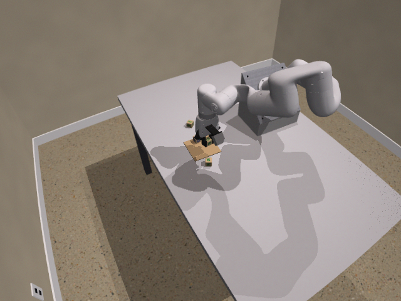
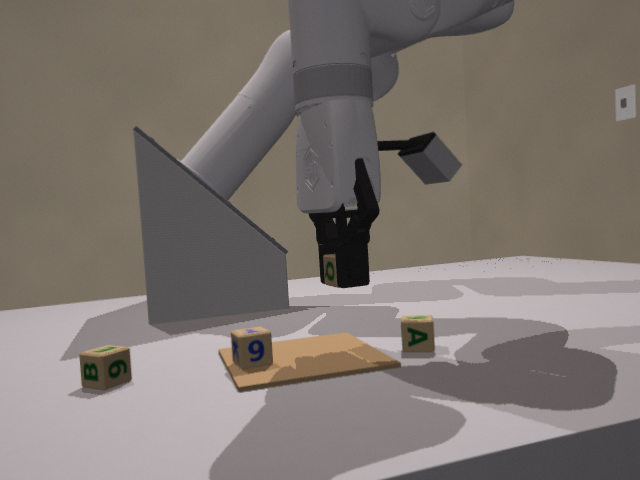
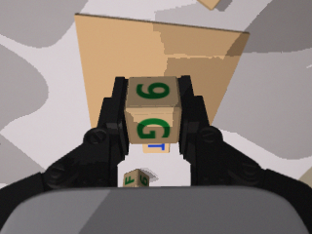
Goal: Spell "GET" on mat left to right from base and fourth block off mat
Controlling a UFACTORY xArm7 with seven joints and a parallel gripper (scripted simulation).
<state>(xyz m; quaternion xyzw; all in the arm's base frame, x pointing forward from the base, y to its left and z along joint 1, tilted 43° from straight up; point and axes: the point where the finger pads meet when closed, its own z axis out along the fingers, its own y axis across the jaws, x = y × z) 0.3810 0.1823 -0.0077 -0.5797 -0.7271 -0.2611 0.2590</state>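
The tan mat lies 80 mm below my hand, 50 mm to the right of it and 10 mm ahead of it. The rest, counted from my hand: wooden block 10 mm below.
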